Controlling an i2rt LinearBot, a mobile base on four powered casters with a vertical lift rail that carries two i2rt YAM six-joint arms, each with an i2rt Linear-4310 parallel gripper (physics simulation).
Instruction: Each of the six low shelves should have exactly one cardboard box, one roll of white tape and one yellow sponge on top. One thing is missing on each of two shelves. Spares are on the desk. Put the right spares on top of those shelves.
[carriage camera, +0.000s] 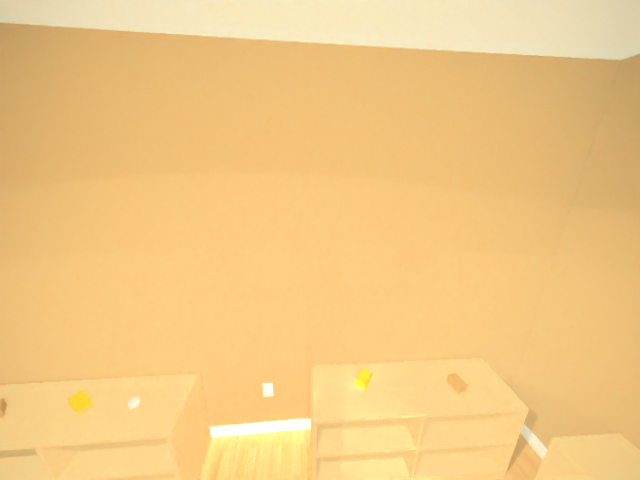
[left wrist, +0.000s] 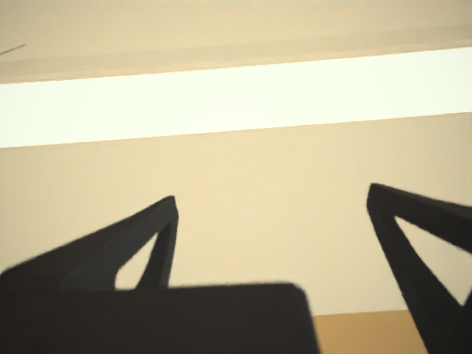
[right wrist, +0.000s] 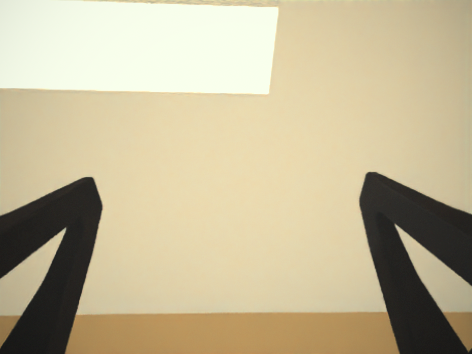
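Observation:
In the carriage view a low shelf (carriage camera: 392, 403) at the right centre has a yellow sponge (carriage camera: 363, 378) on its top left and a brown cardboard box (carriage camera: 456, 382) on its top right; no white tape shows on it. A second low shelf (carriage camera: 103, 428) at the left has a yellow sponge (carriage camera: 79, 401), a white tape roll (carriage camera: 134, 402) and, at the frame's left edge, part of a brown box (carriage camera: 2, 407) on top. My left gripper (left wrist: 270, 200) and right gripper (right wrist: 230, 189) are open and empty, pointing up toward the ceiling. The desk does not show.
Part of another low shelf (carriage camera: 594, 454) shows at the lower right; no objects show on its visible part. A wall outlet (carriage camera: 267, 389) is on the back wall (carriage camera: 310, 232) between two shelves. Wood floor (carriage camera: 255, 454) shows between them. A bright ceiling light (left wrist: 225, 100) (right wrist: 135, 50) shows in both wrist views.

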